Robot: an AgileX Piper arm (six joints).
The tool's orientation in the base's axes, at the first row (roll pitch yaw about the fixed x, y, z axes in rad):
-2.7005, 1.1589, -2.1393
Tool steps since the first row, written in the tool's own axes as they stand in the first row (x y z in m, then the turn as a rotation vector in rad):
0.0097, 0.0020, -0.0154, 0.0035, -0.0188, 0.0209
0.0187, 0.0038, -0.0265, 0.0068, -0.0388, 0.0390
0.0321, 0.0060, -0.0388, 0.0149, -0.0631, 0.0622
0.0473, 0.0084, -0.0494, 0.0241, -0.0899, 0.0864
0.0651, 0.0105, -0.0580, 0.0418, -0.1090, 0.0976
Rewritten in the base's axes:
-0.0156, -0.0089, -0.0037, 0.0265, -0.0067, -0.0076
-0.0275, -0.0156, -0.0082, 0.0514, -0.0157, -0.0137
-0.0415, -0.0241, -0.0164, 0.0817, -0.0274, -0.0254
-0.0546, -0.0322, -0.0269, 0.1140, -0.0411, -0.0380
-0.0666, -0.0406, -0.0405, 0.1298, -0.0574, -0.0550

